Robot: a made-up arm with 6 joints.
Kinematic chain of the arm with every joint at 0, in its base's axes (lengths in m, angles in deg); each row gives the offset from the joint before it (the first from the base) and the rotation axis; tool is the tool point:
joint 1: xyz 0 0 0.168 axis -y
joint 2: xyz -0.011 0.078 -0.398 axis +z
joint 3: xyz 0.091 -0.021 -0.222 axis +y
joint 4: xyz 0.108 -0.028 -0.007 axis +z
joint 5: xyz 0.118 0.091 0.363 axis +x
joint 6: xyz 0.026 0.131 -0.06 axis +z
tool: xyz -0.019 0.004 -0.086
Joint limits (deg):
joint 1: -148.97..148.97
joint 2: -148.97..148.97
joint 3: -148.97..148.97
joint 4: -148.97..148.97
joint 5: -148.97..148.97
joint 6: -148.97..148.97
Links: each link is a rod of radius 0.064 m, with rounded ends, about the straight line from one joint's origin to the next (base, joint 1, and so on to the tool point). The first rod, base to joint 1, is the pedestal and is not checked.
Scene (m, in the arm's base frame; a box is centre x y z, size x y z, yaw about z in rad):
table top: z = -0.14
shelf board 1: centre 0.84 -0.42 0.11 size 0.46 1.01 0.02 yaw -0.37
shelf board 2: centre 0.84 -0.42 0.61 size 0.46 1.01 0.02 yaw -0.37
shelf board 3: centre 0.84 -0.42 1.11 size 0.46 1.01 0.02 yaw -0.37
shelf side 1: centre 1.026 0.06 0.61 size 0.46 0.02 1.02 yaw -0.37
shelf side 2: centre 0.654 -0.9 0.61 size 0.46 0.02 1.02 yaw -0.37
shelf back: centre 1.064 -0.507 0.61 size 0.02 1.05 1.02 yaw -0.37
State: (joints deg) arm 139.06 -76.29 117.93 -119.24 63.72 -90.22
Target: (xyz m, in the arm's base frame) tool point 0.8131 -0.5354 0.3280
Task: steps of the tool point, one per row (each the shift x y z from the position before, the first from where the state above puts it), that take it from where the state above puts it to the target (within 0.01 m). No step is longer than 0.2 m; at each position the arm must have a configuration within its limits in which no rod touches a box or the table.
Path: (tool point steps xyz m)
1: -0.0914 -0.1148 0.0028
2: -0.1168 -0.0912 -0.0078
3: -0.1343 -0.0619 -0.0206
4: -0.1417 -0.0291 -0.0347
5: -0.0306 0.0140 -0.1697
6: 0.0085 0.0821 -0.1559
7: 0.0329 0.1416 -0.1062
8: 0.0375 -0.0684 0.0112
9: 0.0611 -0.0540 0.0155
10: 0.0846 -0.0347 0.0096
11: 0.1033 -0.0117 -0.0062
12: 0.1139 0.0135 -0.0301

